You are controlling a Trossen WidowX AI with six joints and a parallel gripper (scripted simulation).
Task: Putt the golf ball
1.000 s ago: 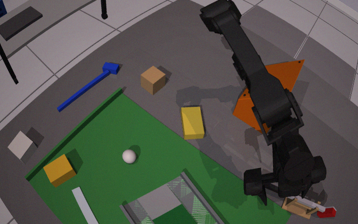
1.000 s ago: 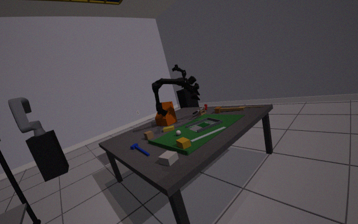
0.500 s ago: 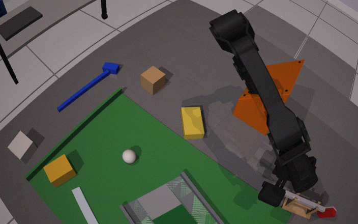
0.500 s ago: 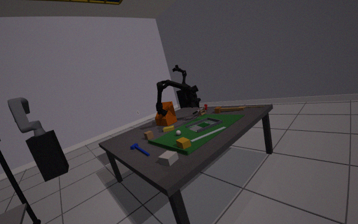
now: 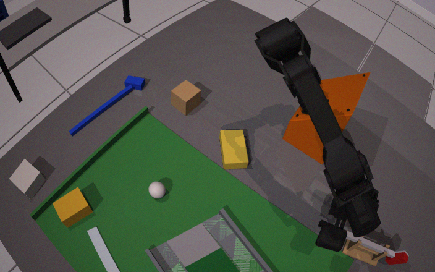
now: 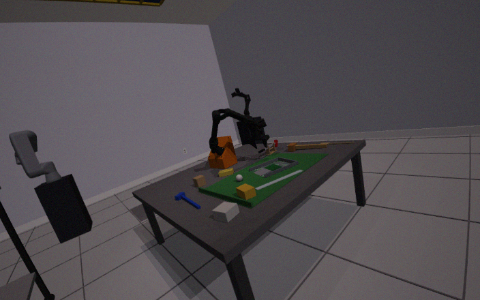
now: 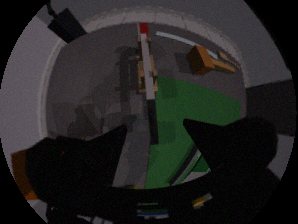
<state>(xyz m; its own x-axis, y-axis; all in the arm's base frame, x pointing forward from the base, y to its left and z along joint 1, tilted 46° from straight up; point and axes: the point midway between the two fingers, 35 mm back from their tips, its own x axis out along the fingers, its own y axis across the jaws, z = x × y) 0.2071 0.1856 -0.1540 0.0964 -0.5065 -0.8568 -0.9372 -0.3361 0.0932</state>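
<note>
The yellow block lies 1 cm behind my gripper tip, 35 cm to the right of it and 7 cm below it. Also, from my gripper tip: wooden stand 4 cm behind, 12 cm to the left, 5 cm below; then green mat 27 cm ahead, 22 cm to the right, 8 cm below; then white golf ball 22 cm ahead, 38 cm to the right, 6 cm below.
</note>
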